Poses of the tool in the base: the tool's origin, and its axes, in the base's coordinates. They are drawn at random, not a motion.
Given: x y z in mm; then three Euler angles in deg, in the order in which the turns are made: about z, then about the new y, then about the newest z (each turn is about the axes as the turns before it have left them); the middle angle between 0 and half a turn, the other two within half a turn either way.
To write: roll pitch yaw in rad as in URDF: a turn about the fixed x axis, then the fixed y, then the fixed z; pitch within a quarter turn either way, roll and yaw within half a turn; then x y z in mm. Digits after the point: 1 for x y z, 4 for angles.
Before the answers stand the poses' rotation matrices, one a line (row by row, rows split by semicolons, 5 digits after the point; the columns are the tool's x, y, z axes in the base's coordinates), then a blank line. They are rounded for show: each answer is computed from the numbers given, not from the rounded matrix.
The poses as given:
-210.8 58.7 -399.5 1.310 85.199 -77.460
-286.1 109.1 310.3 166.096 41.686 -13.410
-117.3 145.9 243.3 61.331 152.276 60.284
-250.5 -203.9 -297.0 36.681 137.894 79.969
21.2 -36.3 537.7 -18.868 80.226 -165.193
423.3 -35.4 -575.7 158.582 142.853 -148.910
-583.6 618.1 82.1 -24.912 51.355 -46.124
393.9 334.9 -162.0 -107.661 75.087 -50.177
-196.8 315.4 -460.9 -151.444 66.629 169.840
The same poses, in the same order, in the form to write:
0.04048 0.07671 0.99623; -0.97547 0.21893 0.02278; -0.21636 -0.97272 0.08370
-0.64943 -0.40187 -0.64556; 0.39968 -0.90262 0.15981; -0.64692 -0.15424 0.74680
-0.97253 -0.06611 0.22319; 0.03166 0.91235 0.40818; -0.23061 0.40403 -0.88520
-0.69186 0.48185 0.53773; 0.71252 0.57610 0.40053; -0.11679 0.66025 -0.74191
-0.23795 -0.27160 0.93253; -0.18876 -0.92887 -0.31869; 0.95276 -0.25185 0.16976
-0.44689 0.69589 -0.56216; 0.72998 0.64691 0.22051; 0.51712 -0.31182 -0.79709
0.08893 0.70023 0.70836; -0.83609 0.43899 -0.32899; -0.54133 -0.56300 0.62449
-0.78183 0.55027 -0.29317; 0.07596 -0.38263 -0.92077; -0.61885 -0.74216 0.25735
0.42728 -0.40906 -0.80629; 0.03171 0.89803 -0.43880; 0.90356 0.16193 0.39668

-1.4850 0.2181 -1.5293 -210.8 58.7 -399.5
-0.2037 0.7035 2.5899 -286.1 109.1 310.3
2.7134 0.2327 3.1091 -117.3 145.9 243.3
2.4144 0.1171 2.3415 -250.5 -203.9 -297.0
-0.9777 -1.2622 -2.4710 21.2 -36.3 537.7
-2.7687 -0.5435 2.1201 423.3 -35.4 -575.7
-0.7337 0.5720 -1.4648 -583.6 618.1 82.1
-1.2370 0.6673 3.0447 393.9 334.9 -162.0
0.3876 -1.1280 0.0741 -196.8 315.4 -460.9

